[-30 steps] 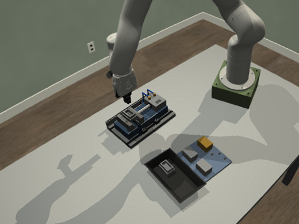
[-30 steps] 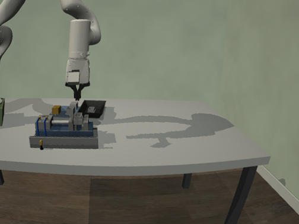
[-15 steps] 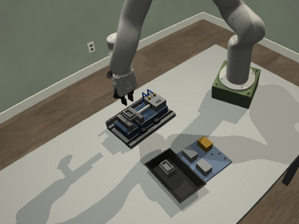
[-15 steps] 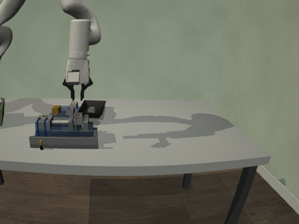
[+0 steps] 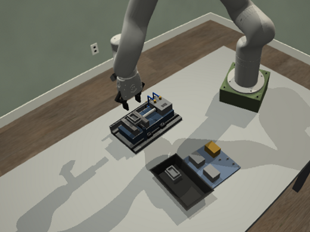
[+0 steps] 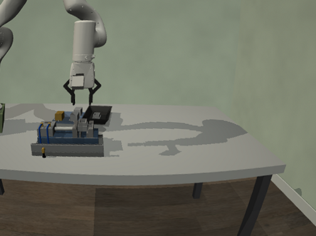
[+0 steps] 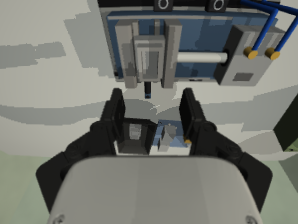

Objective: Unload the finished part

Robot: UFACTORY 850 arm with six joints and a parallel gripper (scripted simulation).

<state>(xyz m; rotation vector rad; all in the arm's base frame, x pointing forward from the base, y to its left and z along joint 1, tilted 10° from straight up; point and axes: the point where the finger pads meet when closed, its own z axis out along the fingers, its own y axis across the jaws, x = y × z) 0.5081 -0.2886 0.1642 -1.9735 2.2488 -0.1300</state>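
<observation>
Right now my hand is 16 cm above the vise, 6 cm past it and 1 cm to the right of it. Also, from my hand: brass block (35 cm to the left, 17 cm below, 11 cm behind); then blue plate (38 cm to the left, 20 cm below, 5 cm behind).
</observation>
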